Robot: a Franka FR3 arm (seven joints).
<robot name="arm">
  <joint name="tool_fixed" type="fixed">
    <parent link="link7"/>
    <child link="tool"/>
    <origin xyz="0 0 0.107"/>
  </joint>
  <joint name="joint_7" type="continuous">
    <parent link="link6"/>
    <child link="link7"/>
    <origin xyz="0.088 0 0" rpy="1.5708 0 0"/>
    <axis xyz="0 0 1"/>
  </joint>
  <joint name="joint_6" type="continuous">
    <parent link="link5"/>
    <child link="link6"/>
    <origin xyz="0 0 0" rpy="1.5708 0 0"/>
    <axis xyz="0 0 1"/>
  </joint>
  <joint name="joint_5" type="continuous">
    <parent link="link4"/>
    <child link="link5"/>
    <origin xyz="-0.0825 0.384 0" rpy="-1.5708 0 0"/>
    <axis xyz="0 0 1"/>
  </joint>
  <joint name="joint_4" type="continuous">
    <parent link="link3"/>
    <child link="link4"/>
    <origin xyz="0.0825 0 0" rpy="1.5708 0 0"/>
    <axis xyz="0 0 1"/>
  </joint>
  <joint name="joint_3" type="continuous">
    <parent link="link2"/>
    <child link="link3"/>
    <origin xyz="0 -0.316 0" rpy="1.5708 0 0"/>
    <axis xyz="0 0 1"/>
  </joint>
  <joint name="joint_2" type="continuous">
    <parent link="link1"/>
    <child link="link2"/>
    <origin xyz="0 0 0" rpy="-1.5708 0 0"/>
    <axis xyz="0 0 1"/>
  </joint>
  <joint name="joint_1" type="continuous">
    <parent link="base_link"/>
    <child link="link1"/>
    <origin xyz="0 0 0.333"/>
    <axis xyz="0 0 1"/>
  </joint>
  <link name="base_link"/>
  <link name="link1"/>
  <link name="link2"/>
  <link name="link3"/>
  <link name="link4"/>
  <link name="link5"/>
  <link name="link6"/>
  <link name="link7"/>
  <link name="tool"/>
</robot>
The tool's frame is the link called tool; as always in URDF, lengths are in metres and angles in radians. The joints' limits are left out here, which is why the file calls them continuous.
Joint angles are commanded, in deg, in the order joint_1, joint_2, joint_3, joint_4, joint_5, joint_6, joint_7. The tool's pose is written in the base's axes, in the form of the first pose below.
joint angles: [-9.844 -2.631 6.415 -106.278 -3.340 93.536 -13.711]
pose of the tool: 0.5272 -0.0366 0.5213 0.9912 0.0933 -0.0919 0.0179
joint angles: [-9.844 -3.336 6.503 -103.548 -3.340 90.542 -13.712]
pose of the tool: 0.5242 -0.0355 0.5461 0.9916 0.0924 -0.0883 0.0194
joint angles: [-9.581 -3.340 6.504 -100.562 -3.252 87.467 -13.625]
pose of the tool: 0.5230 -0.0330 0.5665 0.9916 0.0923 -0.0889 0.0189
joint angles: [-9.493 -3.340 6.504 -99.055 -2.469 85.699 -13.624]
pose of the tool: 0.5215 -0.0306 0.5764 0.9916 0.0922 -0.0901 0.0119
